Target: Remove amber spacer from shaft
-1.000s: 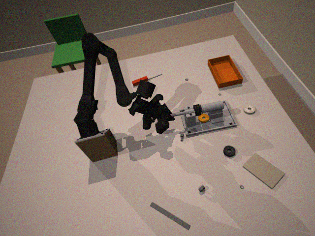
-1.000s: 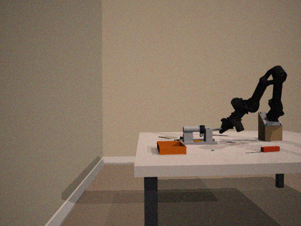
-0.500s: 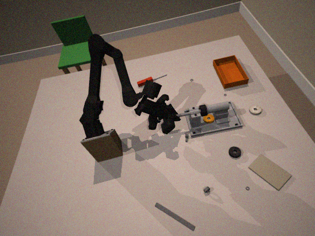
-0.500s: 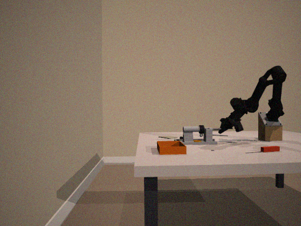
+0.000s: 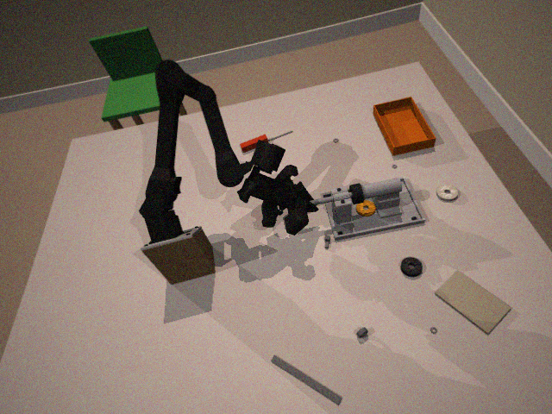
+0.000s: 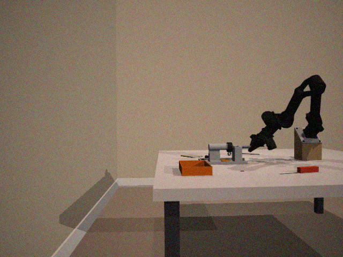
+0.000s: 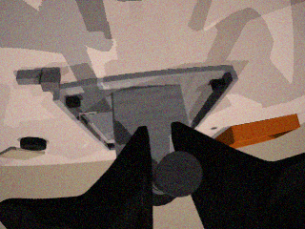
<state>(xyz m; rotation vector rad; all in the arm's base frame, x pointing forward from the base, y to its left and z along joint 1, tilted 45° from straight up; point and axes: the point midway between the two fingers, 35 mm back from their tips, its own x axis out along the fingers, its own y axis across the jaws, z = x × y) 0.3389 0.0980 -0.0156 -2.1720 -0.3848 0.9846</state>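
My gripper tip is now 10 cm short of the black spacer and 2 cm below it. From my gripper tip the other things lie so: bolt 1 cm ahead, 8 cm to the right, 5 cm below; amber spacer 13 cm ahead, 5 cm below; shaft 4 cm ahead, 2 cm above.
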